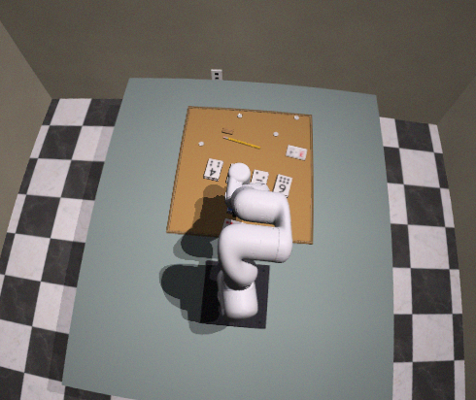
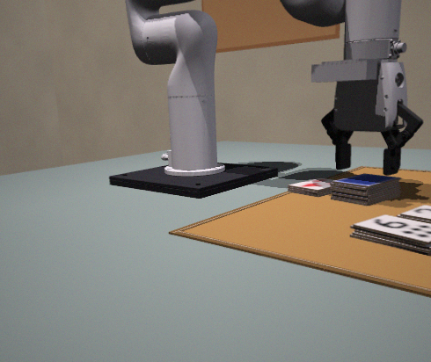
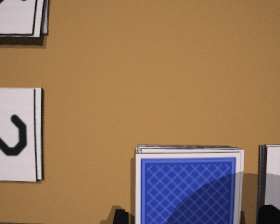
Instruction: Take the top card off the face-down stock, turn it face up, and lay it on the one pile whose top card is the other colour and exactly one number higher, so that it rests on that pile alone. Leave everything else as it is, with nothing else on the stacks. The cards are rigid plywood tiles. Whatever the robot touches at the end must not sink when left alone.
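Now: the red 2 card 3 cm below my hand. From my hand the other things lie so: brown mat: 19 cm ahead, 1 cm to the right, 7 cm below; then red 4 card: 9 cm behind, 2 cm to the left, 5 cm below; then black 4 card: 17 cm ahead, 12 cm to the left, 4 cm below.
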